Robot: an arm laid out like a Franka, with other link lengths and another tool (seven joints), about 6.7 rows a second.
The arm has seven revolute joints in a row. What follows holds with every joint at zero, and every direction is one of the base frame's.
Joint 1 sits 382.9 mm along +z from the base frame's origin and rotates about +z.
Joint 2 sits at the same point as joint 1 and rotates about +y.
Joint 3 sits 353.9 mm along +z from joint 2 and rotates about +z.
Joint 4 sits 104.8 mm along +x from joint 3 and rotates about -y.
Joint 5 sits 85.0 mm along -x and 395.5 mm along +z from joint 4 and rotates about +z.
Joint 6 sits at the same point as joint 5 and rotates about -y.
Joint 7 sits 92.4 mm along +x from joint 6 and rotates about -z.
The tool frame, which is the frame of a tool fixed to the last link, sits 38.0 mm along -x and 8.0 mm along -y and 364.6 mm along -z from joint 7; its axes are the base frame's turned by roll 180.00, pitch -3.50 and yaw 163.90 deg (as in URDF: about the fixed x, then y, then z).
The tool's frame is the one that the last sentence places.
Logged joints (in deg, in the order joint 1, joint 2, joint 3, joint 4, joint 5, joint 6, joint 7), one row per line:
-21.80 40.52 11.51 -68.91 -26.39 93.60 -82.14
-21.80 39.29 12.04 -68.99 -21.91 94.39 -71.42
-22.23 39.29 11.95 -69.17 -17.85 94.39 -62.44
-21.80 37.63 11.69 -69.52 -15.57 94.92 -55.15
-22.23 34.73 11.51 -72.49 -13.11 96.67 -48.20
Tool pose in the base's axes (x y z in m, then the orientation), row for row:
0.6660 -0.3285 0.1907 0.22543 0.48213 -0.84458 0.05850
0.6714 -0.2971 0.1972 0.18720 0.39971 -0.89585 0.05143
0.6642 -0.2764 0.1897 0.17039 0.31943 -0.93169 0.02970
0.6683 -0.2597 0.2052 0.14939 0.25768 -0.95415 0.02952
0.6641 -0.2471 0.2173 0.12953 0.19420 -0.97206 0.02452
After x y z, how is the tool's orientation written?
As a quaternion, w x y z.
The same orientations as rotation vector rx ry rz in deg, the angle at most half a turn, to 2 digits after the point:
76.18 -133.45 9.24
64.46 -144.48 8.29
51.99 -151.64 4.83
42.43 -157.12 4.86
32.34 -161.87 4.08

